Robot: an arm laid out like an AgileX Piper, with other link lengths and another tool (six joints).
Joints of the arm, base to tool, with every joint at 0 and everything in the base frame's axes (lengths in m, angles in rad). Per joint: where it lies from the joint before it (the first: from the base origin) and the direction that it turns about. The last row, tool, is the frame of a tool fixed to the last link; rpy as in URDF.
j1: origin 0 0 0.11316 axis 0 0 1
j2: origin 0 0 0 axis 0 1 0
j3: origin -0.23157 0 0.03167 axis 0 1 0
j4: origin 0.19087 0 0.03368 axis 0.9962 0 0.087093
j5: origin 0 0 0 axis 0 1 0
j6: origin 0.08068 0 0.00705 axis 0.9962 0 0.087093
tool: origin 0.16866 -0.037 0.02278 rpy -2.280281 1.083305 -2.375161
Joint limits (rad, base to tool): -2.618..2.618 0..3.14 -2.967..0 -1.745..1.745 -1.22..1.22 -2.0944..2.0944
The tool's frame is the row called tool.
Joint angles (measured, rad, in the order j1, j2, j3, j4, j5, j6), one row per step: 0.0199 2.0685 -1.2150 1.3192 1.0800 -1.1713; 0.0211 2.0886 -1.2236 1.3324 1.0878 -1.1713; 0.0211 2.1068 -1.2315 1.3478 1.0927 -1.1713; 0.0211 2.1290 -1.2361 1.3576 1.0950 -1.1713; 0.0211 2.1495 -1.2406 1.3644 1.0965 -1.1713; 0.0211 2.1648 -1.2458 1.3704 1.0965 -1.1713; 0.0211 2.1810 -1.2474 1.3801 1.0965 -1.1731; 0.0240 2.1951 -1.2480 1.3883 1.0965 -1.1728; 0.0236 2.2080 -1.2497 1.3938 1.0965 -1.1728; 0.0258 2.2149 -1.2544 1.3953 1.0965 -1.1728; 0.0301 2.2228 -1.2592 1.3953 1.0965 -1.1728; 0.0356 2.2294 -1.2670 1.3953 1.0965 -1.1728
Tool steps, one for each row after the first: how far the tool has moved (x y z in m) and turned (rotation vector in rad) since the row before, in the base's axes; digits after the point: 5 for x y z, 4 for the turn. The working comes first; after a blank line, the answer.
Tool pose at each row, in the base's axes (x y z in m, rotation vector in rad; the steps are taken from these numbers as rounded here): 0.35423 0.20276 0.03358 -1.1272 2.5277 1.0823; 0.35510 0.20509 0.03101 -1.1163 2.5269 1.1096; 0.35698 0.20667 0.02892 -1.0992 2.5260 1.1335; 0.35729 0.20751 0.02353 -1.0843 2.5343 1.1566; 0.35734 0.20807 0.01820 -1.0725 2.5430 1.1755; 0.35816 0.20837 0.01455 -1.0622 2.5483 1.1873; 0.35846 0.20884 0.01034 -1.0477 2.5545 1.2035; 0.35777 0.21025 0.00643 -1.0371 2.5611 1.2201; 0.35776 0.21034 0.00281 -1.0261 2.5675 1.2322; 0.35807 0.21122 0.00144 -1.0266 2.5682 1.2353; 0.35760 0.21277 -0.00048 -1.0316 2.5697 1.2388; 0.35784 0.21478 -0.00134 -1.0397 2.5677 1.2391

0.00087 0.00233 -0.00257 0.0144 0.0137 -0.0026; 0.00188 0.00158 -0.00209 0.0140 0.0117 -0.0075; 0.00031 0.00084 -0.00539 0.0081 0.0183 -0.0054; 0.00005 0.00056 -0.00533 0.0054 0.0165 -0.0039; 0.00082 0.00030 -0.00365 0.0039 0.0101 -0.0044; 0.00030 0.00047 -0.00421 0.0059 0.0132 -0.0064; -0.00069 0.00141 -0.00391 0.0051 0.0139 -0.0034; -0.00001 0.00009 -0.00362 0.0033 0.0113 -0.0046; 0.00031 0.00088 -0.00137 0.0009 0.0022 0.0010; -0.00047 0.00155 -0.00192 -0.0001 0.0031 0.0043; 0.00024 0.00201 -0.00086 0.0000 -0.0012 0.0054
